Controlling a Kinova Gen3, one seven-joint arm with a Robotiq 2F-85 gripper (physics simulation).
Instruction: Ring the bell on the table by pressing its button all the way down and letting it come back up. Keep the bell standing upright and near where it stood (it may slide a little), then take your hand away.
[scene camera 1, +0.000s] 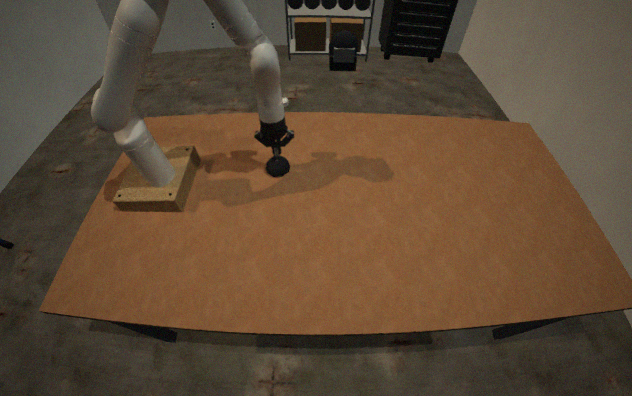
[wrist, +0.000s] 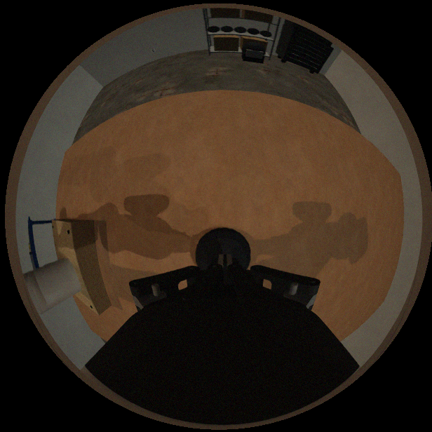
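Seen in the pictures: gripper, fingertip midpoint: (scene camera 1: 277, 154); arm's base at its link origin: (scene camera 1: 162, 176).
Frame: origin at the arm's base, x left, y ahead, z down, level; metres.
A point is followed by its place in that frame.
Observation:
The black, round bell (scene camera 1: 278, 167) {x 0.139, y 0.363, z 0.031 m} (wrist: 223, 242) stands upright on the brown table (scene camera 1: 350, 260) {x -0.126, y 0.645, z 0.068 m} (wrist: 225, 135), to the right of the arm's base. My gripper (scene camera 1: 277, 154) {x 0.173, y 0.352, z 0.005 m} (wrist: 224, 261) is shut and empty, pointing down with its fingertips directly over the middle of the bell. The fingertips are at or very near the bell's top. The button is hidden behind the fingertips, so I cannot tell how far down it is.
The arm's base stands on a wooden block (scene camera 1: 188, 185) {x 0.014, y 0.076, z 0.047 m} (wrist: 82, 265) at the table's left side. Shadows of the arm fall on both sides of the bell. A shelf rack (scene camera 1: 330, 16) and a black cabinet (scene camera 1: 417, 30) stand on the floor beyond the table's far edge.

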